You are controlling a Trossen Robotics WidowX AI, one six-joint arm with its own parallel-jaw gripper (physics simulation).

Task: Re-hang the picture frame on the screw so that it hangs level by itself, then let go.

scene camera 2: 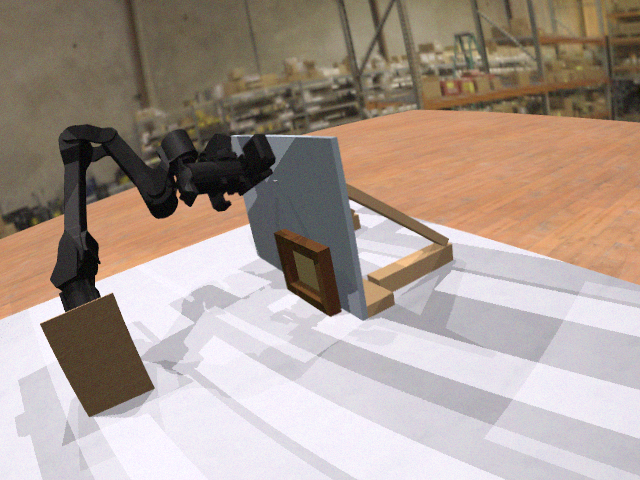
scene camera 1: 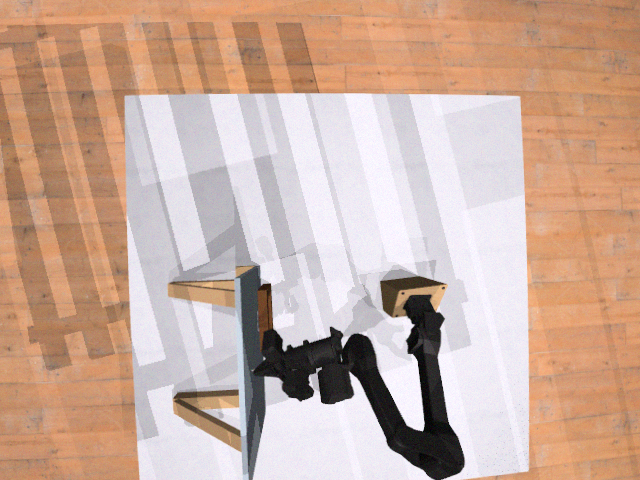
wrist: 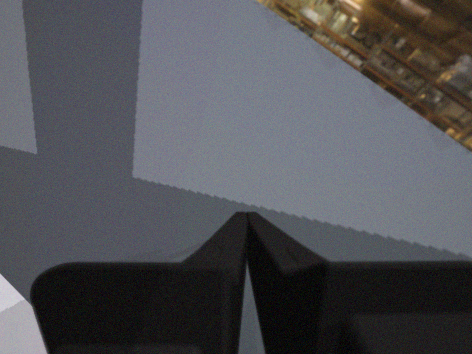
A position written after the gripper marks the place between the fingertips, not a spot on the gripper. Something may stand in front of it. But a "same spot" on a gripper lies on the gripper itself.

gripper: scene camera 2 271, 171; scene camera 1; wrist
brown picture frame: scene camera 2 307, 265; scene camera 1 265, 311; not seen in the wrist view (out of frame)
same spot on grey wall panel: (scene camera 2: 310, 198) = (scene camera 1: 250, 315)
same spot on gripper: (wrist: 298, 294) = (scene camera 1: 275, 373)
